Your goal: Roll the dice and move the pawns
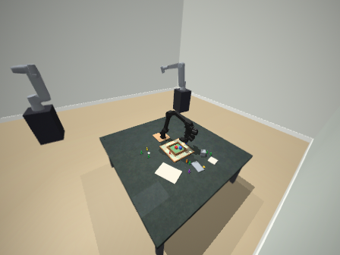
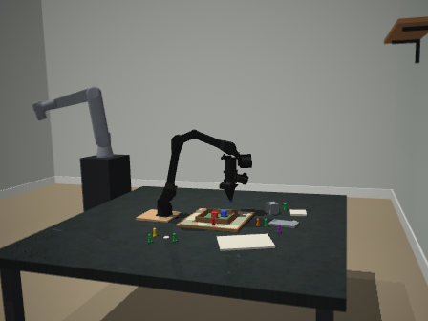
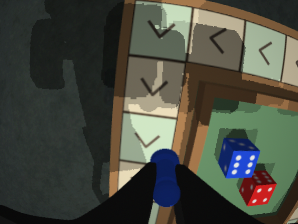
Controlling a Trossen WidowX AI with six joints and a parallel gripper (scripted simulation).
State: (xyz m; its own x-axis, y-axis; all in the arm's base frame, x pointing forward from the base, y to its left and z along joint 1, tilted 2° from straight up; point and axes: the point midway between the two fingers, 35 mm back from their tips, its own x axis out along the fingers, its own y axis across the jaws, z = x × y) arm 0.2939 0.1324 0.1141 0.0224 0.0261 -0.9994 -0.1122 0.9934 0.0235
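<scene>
The green tray is 3 cm behind my gripper tip, 10 cm to the right of it and 7 cm below it. From my gripper tip the other things lie so: red pawn (21 cm to the right, 5 cm below); then blue pawn (1 cm above); then grey cube (18 cm ahead, 11 cm to the left, 5 cm below).
</scene>
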